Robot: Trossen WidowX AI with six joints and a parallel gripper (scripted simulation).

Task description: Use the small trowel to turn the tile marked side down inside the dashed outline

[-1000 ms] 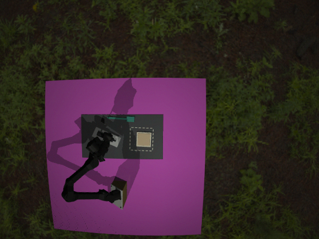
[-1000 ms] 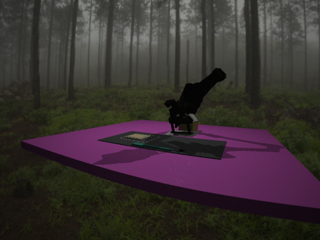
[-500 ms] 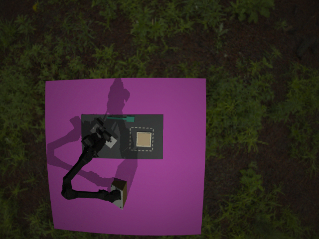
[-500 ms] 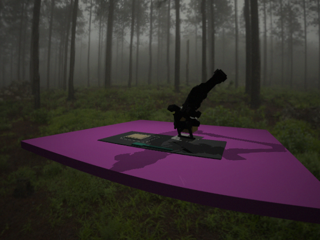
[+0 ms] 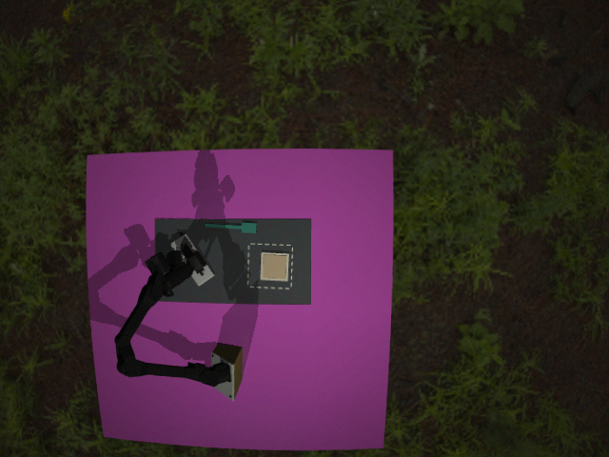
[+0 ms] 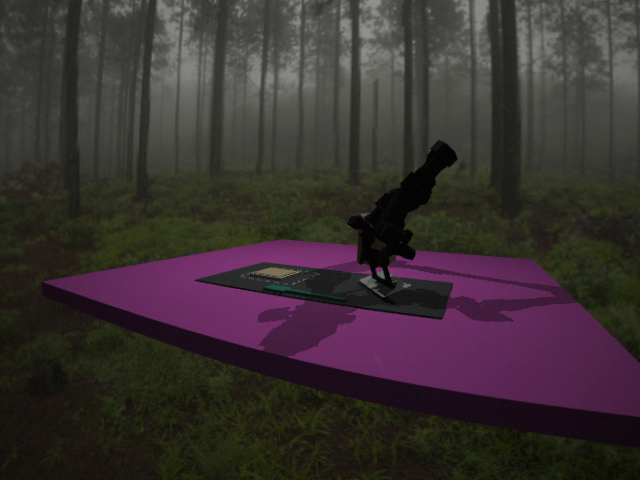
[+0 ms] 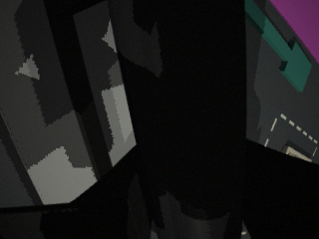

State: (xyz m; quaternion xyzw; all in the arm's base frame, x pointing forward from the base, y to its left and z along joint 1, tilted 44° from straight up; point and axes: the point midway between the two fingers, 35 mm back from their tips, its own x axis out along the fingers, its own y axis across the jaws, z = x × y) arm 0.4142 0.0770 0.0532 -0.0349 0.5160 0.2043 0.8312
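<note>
Now: the dark mat 2 cm behind my gripper tip, 11 cm to the right of it and 8 cm below it. From my gripper tip the other things lie so: cream tile 5 cm behind, 28 cm to the right, 5 cm below; then teal trowel 12 cm ahead, 14 cm to the right, 5 cm below.
</note>
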